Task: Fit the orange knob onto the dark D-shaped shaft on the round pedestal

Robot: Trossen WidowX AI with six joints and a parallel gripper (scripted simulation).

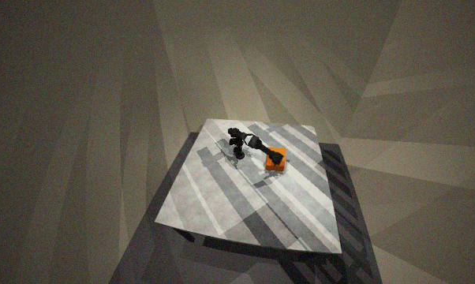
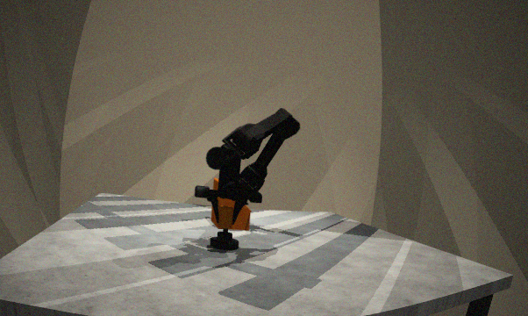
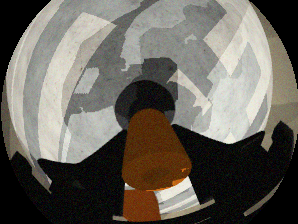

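My gripper tip is now 20 mm below the orange knob. Round my gripper tip: dark round pedestal (40 mm below).
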